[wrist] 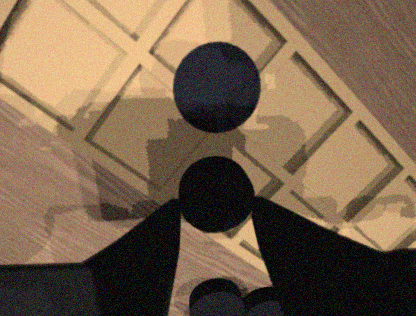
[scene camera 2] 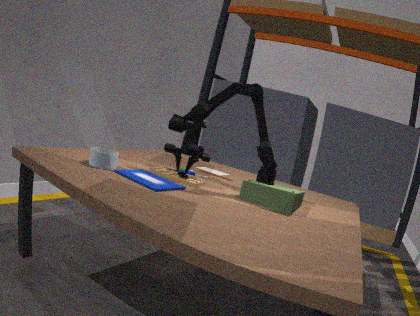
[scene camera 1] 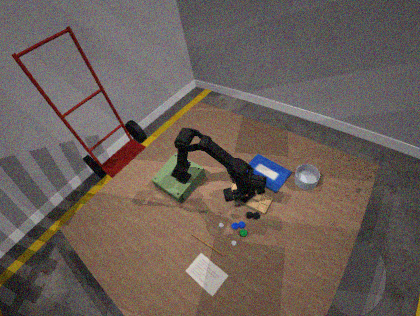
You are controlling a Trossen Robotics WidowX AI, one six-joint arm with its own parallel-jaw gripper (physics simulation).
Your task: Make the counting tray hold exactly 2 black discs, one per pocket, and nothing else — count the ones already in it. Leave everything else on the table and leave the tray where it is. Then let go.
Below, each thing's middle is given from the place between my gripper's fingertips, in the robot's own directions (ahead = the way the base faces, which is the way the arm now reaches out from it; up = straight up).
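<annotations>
From the tan counting tray (wrist: 102, 83), you'd find my hand 10 mm above it and 30 mm to the right of it.
</annotations>
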